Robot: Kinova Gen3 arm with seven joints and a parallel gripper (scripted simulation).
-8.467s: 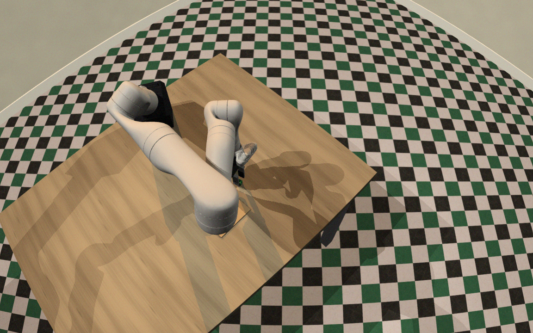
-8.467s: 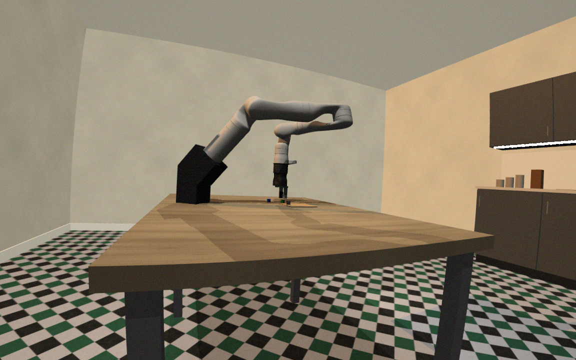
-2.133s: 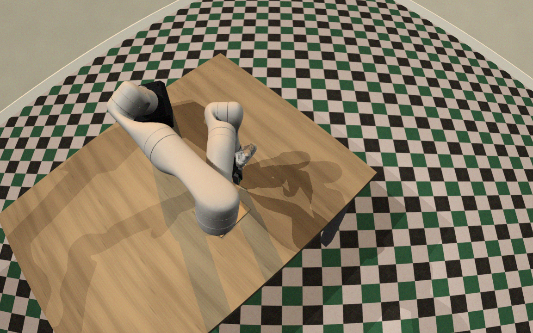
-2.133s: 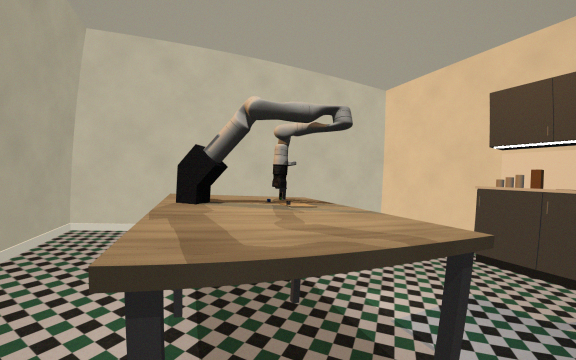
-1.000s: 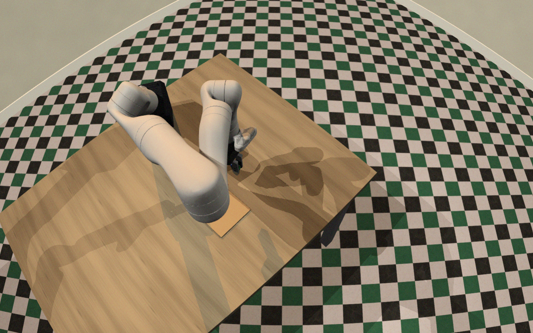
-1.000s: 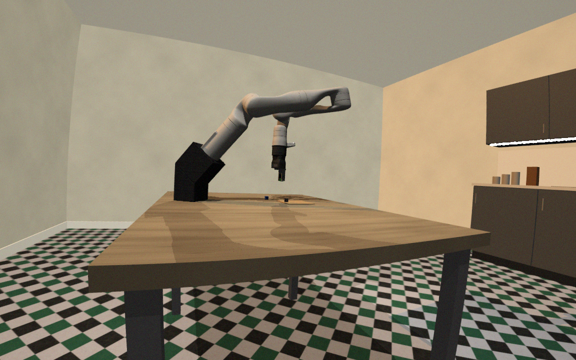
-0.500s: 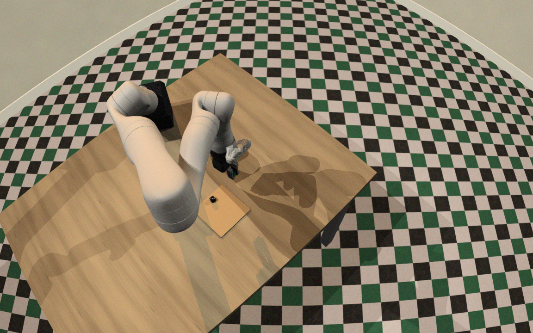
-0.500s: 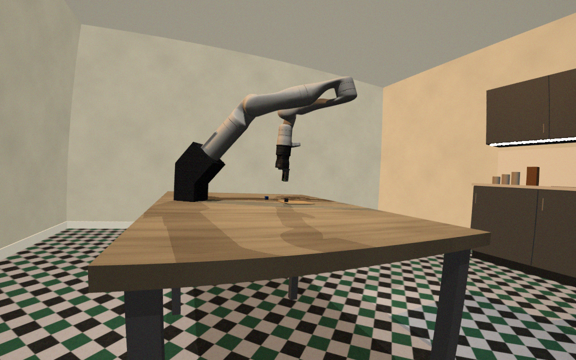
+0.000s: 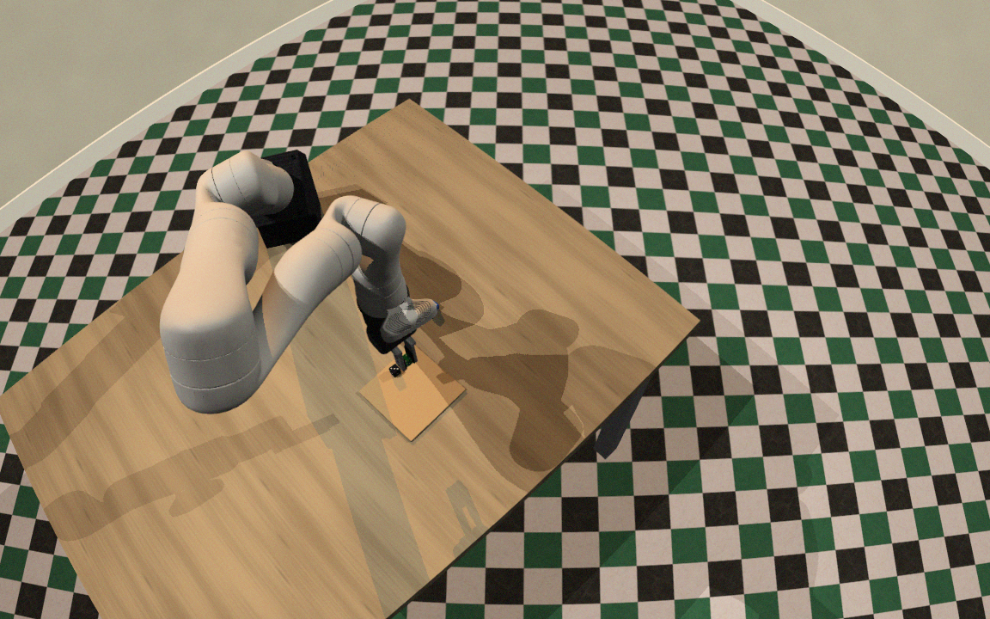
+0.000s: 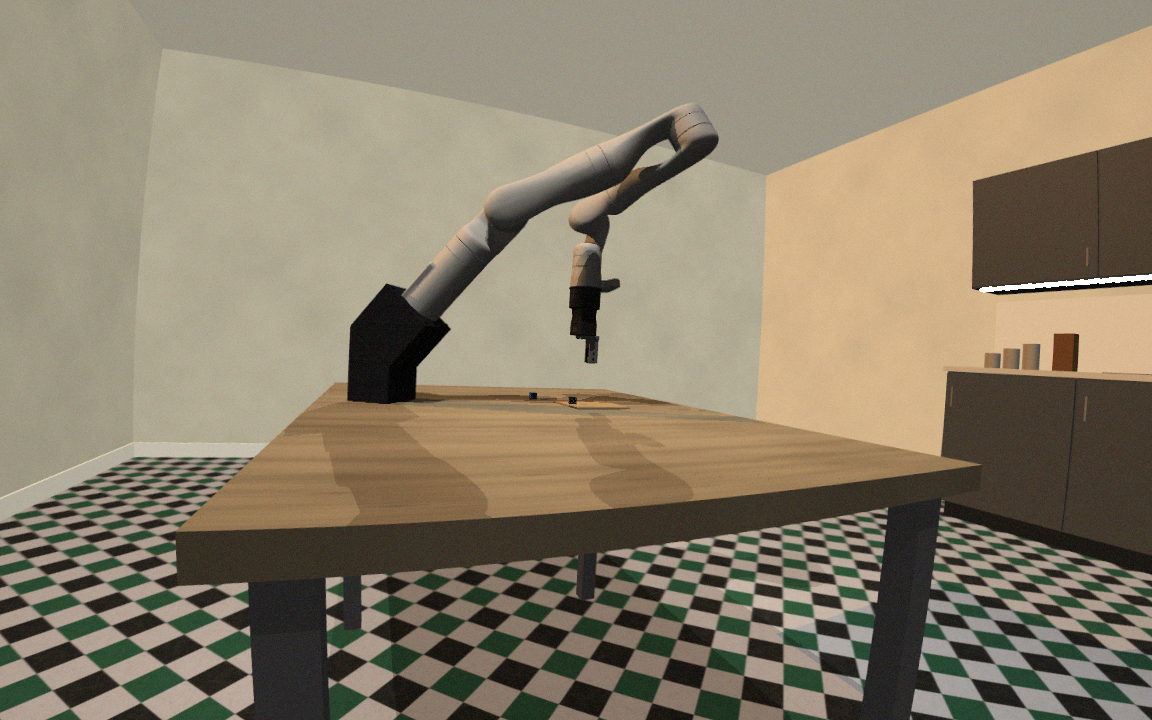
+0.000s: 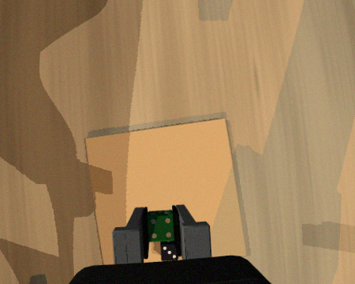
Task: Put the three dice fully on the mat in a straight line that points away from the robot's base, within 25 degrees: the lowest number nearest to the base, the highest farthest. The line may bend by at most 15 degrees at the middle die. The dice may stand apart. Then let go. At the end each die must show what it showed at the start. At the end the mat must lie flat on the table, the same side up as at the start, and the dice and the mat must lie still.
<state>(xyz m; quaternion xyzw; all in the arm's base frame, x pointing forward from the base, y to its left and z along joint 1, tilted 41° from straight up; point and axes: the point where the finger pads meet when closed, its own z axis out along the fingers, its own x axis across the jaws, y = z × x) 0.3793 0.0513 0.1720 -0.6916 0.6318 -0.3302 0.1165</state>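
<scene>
Now: hand 120 mm above the orange mat and 10 mm to the left of it. Round my hand: green die 10 mm below; then blue die 140 mm to the left, 110 mm below, 100 mm behind; then black die 110 mm below, 40 mm behind.
</scene>
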